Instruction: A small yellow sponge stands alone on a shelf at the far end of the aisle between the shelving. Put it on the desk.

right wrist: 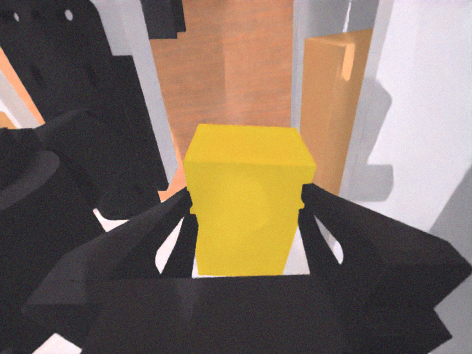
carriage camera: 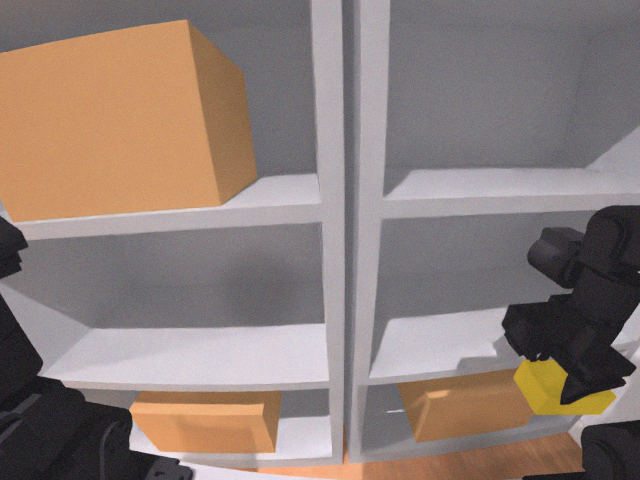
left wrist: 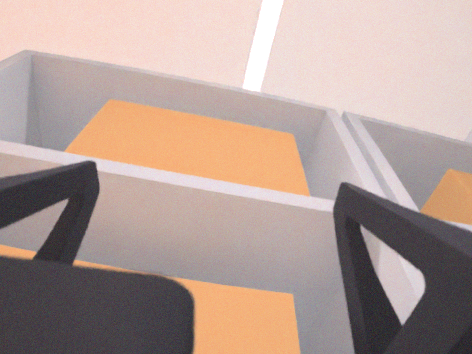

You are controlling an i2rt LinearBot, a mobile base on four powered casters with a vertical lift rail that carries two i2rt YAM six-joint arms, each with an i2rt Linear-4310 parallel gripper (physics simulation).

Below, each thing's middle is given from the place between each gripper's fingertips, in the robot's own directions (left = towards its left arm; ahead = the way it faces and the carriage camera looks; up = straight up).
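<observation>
My left hand is 370 mm above the yellow sponge (carriage camera: 541,382), and it's also 120 mm short of the sponge and 650 mm to the left of it. By its middle, the yellow sponge is nearer to my right hand than to my left hand.
My right hand is 20 mm to the left of the yellow sponge.
</observation>
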